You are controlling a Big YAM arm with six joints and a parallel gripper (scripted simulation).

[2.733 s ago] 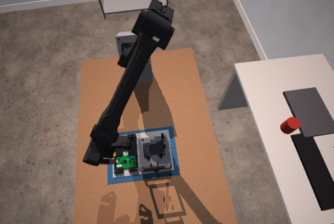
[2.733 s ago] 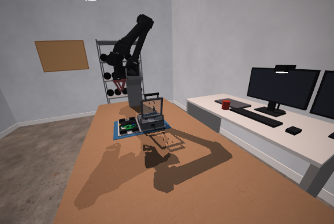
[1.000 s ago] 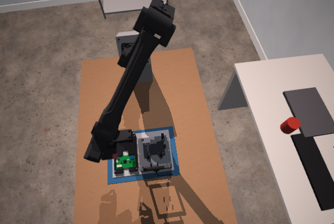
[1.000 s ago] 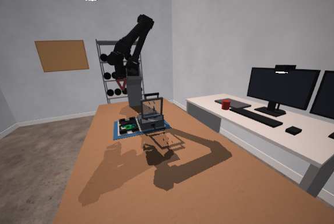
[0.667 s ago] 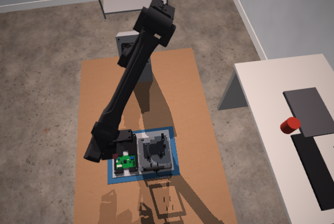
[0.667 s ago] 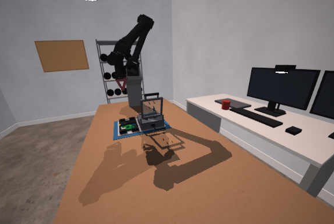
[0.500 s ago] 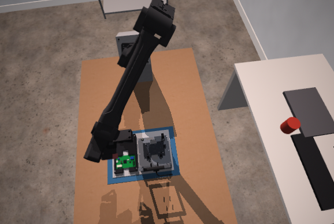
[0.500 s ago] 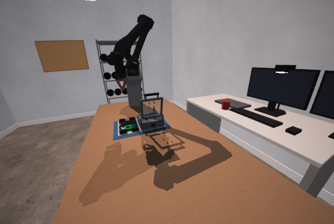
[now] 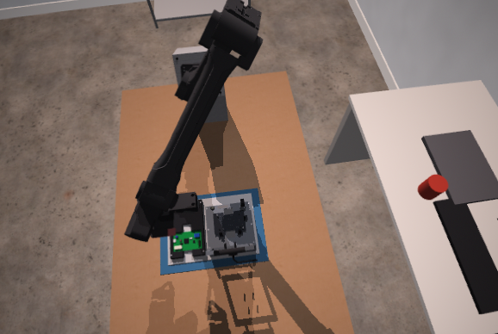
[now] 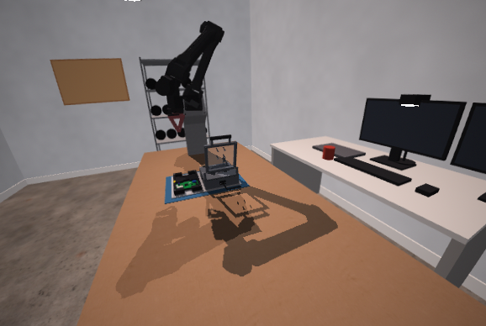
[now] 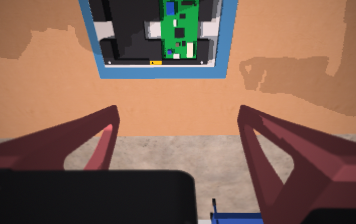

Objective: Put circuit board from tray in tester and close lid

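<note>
My hand is 28 cm above the green circuit board. Round my hand: clear lid: 18 cm to the left, 12 cm below, 6 cm ahead.
</note>
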